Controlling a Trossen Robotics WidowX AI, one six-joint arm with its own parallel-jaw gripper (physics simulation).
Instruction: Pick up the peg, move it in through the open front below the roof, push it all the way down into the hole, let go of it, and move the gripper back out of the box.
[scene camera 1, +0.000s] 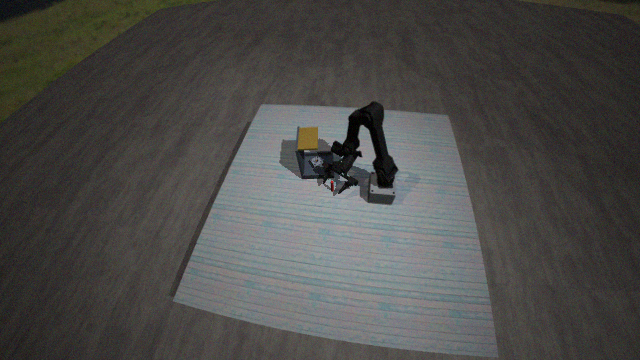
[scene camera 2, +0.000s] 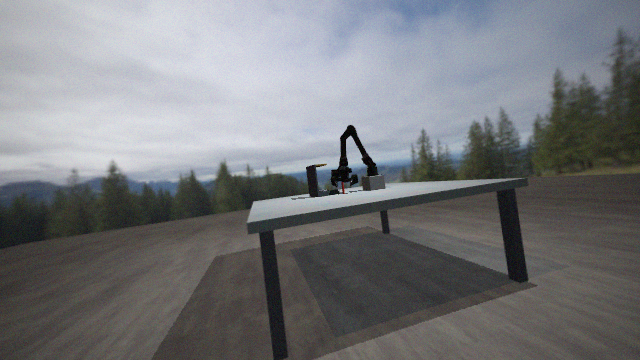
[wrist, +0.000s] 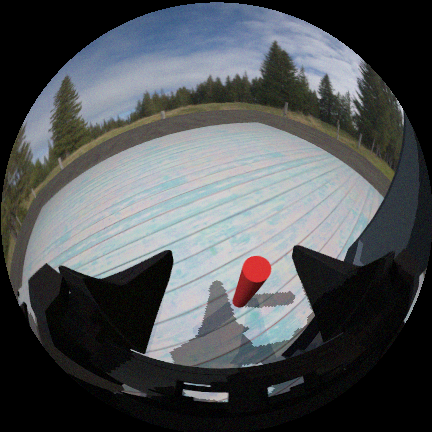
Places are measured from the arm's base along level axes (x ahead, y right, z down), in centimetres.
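Pixels of known places: gripper, fingertip midpoint: (scene camera 1: 330, 188) (scene camera 2: 343, 186) (wrist: 234, 255); arm's base, origin of the base link: (scene camera 1: 384, 182) (scene camera 2: 373, 175).
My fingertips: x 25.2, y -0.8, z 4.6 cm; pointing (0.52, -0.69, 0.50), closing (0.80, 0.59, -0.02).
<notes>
Ahead of a thing's pixels: the offset from my fingertips to its top centre. Level surfaces: height alone.
The red peg @[dx -0.7, dy +2.3, dz -2.7 cm] (scene camera 1: 332, 186) (scene camera 2: 343, 188) (wrist: 256, 270) stands upright on the table, beside the box. My gripper (scene camera 1: 333, 187) (scene camera 2: 344, 183) (wrist: 234, 255) is open and points down over the peg. In the wrist view the peg shows in the gap between the fingers, closer to the right finger, with nothing gripped. The dark box has a yellow roof @[dx +7.2, dy +17.5, dz -17.1 cm] (scene camera 1: 307, 138) (scene camera 2: 320, 165). A light block with the hole @[dx +8.0, dy +18.4, dz +1.2 cm] (scene camera 1: 316, 161) sits on the box floor under and in front of the roof. The hole is hidden in the wrist view.
The box's dark wall (scene camera 2: 312, 181) (wrist: 395, 220) rises close to the gripper, at the right in the wrist view. The arm's grey base (scene camera 1: 381, 195) (scene camera 2: 374, 182) stands right of the peg in scene camera 1. The striped table top @[dz +5.3 cm] (scene camera 1: 340, 270) carries everything.
</notes>
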